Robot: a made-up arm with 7 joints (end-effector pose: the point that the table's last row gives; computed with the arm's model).
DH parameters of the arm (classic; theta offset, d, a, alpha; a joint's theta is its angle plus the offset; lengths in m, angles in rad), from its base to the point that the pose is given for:
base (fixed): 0 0.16 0 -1.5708
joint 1: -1.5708 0 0.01 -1.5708
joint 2: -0.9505 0 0.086 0
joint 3: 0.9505 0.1 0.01 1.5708
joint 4: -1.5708 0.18 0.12 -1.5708
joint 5: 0 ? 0.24 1.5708
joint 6: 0 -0.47 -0.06 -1.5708
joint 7: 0.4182 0 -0.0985 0
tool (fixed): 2.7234 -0.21 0 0
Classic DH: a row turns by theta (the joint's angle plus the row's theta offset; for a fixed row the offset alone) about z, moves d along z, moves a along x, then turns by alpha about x.
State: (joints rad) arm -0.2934 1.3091 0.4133 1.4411 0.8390 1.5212 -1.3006
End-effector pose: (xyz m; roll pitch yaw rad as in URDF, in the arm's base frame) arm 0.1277 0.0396 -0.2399 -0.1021 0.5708 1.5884
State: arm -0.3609 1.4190 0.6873 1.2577 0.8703 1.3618 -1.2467
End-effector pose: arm 0.0960 0.2566 -0.1329 0.0454 0.0780 1.6057
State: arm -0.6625 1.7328 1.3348 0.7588 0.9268 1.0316 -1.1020
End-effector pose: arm -0.1078 0.3719 0.3666 0.1361 -1.0731 2.0951
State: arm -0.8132 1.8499 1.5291 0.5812 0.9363 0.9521 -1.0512
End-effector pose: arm -0.2071 0.2703 0.4721 -0.3500 -1.2772 2.8512
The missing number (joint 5, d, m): 0.04
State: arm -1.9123 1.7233 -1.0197 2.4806 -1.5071 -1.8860 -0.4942
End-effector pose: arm -0.5861 0.0069 0.7288 -2.6848 -1.0940 2.0005
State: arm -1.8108 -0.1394 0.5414 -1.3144 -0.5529 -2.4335 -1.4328
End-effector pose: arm 0.5212 0.0846 -0.0299 -0.7879 0.0369 -0.5281
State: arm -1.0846 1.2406 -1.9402 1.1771 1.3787 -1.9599 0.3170
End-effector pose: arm 0.2124 -0.1052 0.5265 -1.8079 -1.1772 2.5469
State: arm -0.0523 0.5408 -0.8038 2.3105 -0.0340 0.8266 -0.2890
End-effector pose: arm 0.1917 -0.1017 0.7827 -2.8499 -0.0329 -2.8414
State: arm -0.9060 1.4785 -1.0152 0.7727 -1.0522 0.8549 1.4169
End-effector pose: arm -0.7052 0.0815 0.1551 1.0323 -0.1644 0.7610
